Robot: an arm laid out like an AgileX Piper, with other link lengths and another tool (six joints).
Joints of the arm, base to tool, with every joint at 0 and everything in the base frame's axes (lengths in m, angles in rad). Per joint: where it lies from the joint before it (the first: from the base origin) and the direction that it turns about. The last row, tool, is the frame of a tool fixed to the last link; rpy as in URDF.
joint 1: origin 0.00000 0.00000 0.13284 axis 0 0 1
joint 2: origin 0.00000 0.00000 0.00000 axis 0 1 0
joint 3: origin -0.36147 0.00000 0.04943 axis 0 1 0
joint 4: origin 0.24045 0.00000 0.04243 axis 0.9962 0 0.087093
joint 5: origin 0.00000 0.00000 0.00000 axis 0 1 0
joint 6: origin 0.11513 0.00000 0.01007 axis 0.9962 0 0.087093
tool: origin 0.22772 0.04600 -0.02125 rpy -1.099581 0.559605 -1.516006
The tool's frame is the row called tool.
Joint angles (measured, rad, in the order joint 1, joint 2, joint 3, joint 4, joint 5, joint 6), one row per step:
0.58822 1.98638 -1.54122 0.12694 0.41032 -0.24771
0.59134 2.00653 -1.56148 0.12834 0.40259 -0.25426
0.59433 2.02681 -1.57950 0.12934 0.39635 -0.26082
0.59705 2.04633 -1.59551 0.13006 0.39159 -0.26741
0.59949 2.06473 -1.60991 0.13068 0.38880 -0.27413
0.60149 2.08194 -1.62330 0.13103 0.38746 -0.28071
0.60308 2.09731 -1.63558 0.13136 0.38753 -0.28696
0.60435 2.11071 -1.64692 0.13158 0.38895 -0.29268
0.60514 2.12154 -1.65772 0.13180 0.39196 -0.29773
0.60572 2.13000 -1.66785 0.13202 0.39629 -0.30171
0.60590 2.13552 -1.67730 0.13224 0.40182 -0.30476
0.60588 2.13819 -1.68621 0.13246 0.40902 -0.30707
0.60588 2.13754 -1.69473 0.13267 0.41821 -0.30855
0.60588 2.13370 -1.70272 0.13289 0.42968 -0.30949
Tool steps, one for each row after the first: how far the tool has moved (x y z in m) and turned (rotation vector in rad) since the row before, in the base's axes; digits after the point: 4 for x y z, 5 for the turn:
0.0058 0.0058 -0.0024 0.00138 -0.00883 0.00622
0.0048 0.0051 -0.0039 -0.00103 -0.00583 0.00638
0.0039 0.0044 -0.0048 -0.00274 -0.00371 0.00639
0.0031 0.0037 -0.0053 -0.00418 -0.00176 0.00647
0.0026 0.0030 -0.0054 -0.00496 -0.00077 0.00621
0.0021 0.0025 -0.0050 -0.00510 -0.00004 0.00577
0.0017 0.0020 -0.0044 -0.00499 0.00043 0.00530
0.0015 0.0015 -0.0033 -0.00428 0.00040 0.00457
0.0011 0.0013 -0.0022 -0.00339 0.00060 0.00379
0.0009 0.0009 -0.0008 -0.00221 0.00017 0.00290
0.0006 0.0006 0.0006 -0.00135 0.00001 0.00239
0.0001 0.0005 0.0023 -0.00028 -0.00036 0.00209
-0.0005 0.0002 0.0038 0.00034 -0.00039 0.00200

